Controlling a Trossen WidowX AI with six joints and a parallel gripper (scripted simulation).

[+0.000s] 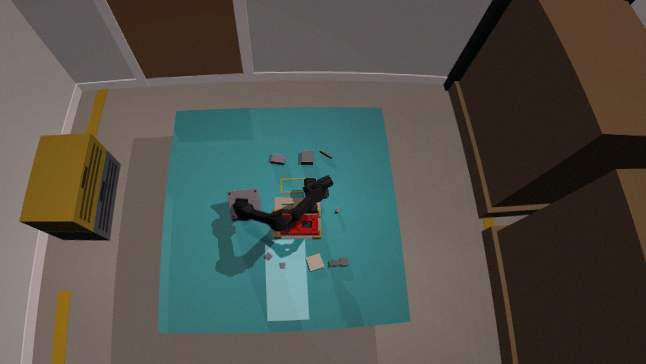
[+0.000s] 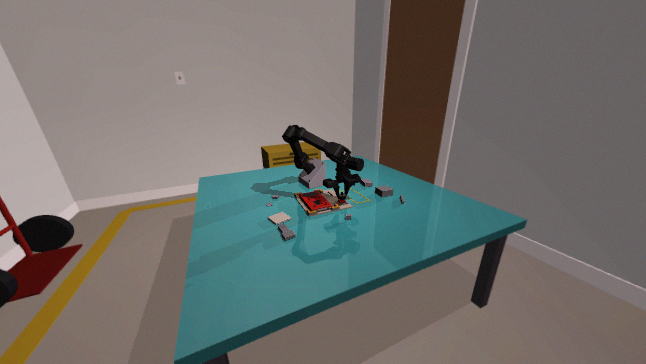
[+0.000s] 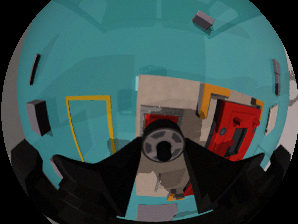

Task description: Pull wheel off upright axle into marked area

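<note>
The wheel is right at my gripper tip. The rest, counted from my gripper tip: tan tile: 30 mm ahead, 330 mm to the right, 30 mm below.
</note>
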